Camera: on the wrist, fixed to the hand. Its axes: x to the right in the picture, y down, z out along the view.
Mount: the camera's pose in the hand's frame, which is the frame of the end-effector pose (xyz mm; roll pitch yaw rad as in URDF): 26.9 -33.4 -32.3 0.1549 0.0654 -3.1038
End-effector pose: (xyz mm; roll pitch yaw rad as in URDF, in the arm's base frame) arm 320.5 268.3 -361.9 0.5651 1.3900 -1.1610
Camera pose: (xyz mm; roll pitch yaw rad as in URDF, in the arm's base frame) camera 294.7 300.3 -396.5 -0.3993 -1.3145 1.9681
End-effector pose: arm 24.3 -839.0 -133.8 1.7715 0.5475 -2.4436
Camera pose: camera 41.8 -874.3 -170.3 -1.5757 -0.5220 0.6153
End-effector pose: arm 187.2 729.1 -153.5 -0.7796 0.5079 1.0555
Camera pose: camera 239.3 726.9 -166.1 0.8939 -0.4865 -2.0037
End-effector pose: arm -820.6 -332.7 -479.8 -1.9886 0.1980 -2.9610
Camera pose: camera -857.9 -323.3 -442.3 2.1318 -0.2588 0.2266
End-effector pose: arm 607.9 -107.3 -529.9 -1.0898 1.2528 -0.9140
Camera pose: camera 586.6 -151.9 -550.9 1.0161 -1.2474 2.4671
